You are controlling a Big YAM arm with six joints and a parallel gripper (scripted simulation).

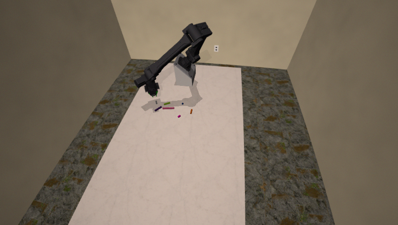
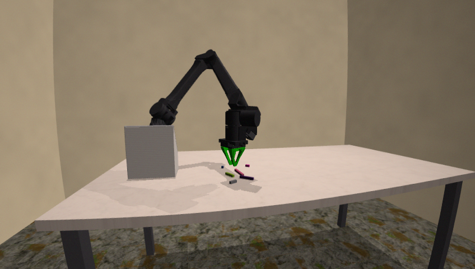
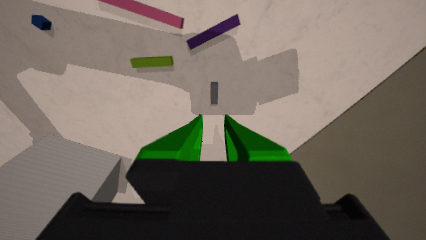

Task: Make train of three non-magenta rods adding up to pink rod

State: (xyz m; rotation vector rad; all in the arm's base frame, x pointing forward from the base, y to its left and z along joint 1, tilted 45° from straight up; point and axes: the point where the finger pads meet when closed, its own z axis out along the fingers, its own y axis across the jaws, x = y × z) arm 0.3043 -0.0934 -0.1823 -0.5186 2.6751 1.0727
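Now: the grey rod 70 mm below my hand. From my hand the other things lie so: pink rod 110 mm to the left, 70 mm below, 60 mm ahead; then purple rod 70 mm below, 70 mm ahead, 30 mm to the left; then lime rod 90 mm to the left, 70 mm below, 10 mm ahead.
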